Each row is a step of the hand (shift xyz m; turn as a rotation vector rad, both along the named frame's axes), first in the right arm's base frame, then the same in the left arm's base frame.
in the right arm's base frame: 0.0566 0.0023 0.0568 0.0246 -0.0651 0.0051
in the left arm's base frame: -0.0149 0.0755 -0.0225 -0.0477 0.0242 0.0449
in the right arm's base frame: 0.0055 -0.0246 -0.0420 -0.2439 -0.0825 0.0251
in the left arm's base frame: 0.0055 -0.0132 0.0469 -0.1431 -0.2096 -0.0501
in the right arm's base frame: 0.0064 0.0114 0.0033 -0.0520 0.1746 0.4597
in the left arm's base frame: 0.0088 0.0072 -0.0072 -0.1322 0.1514 -0.4518
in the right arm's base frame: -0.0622 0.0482 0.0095 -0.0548 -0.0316 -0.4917
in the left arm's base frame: 0.0163 -0.0519 -0.0576 0.2345 -0.2611 0.3501
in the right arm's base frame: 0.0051 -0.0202 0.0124 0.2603 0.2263 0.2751
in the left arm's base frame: -0.0215 0.0099 0.0054 0.0935 0.3540 -0.2462
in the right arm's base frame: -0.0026 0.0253 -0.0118 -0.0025 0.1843 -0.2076
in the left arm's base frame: 0.0258 -0.0074 -0.0081 0.2602 -0.0911 0.0331
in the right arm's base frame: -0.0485 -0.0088 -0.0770 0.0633 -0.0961 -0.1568
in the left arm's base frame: 0.0232 -0.0769 0.0436 0.0283 -0.0106 0.1921
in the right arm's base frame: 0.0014 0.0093 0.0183 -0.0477 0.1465 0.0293
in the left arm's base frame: -0.0025 0.0092 -0.0183 0.0865 -0.0300 -0.1273
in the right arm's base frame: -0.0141 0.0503 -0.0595 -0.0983 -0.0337 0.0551
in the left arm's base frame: 0.0691 -0.0382 0.0065 -0.0831 -0.0651 -0.0519
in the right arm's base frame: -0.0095 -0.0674 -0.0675 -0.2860 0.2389 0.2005
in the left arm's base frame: -0.0180 -0.0378 0.0862 0.0013 -0.1712 -0.3870
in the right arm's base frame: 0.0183 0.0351 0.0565 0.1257 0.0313 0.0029
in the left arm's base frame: 0.0010 0.0409 -0.0555 0.0561 0.1148 0.0215
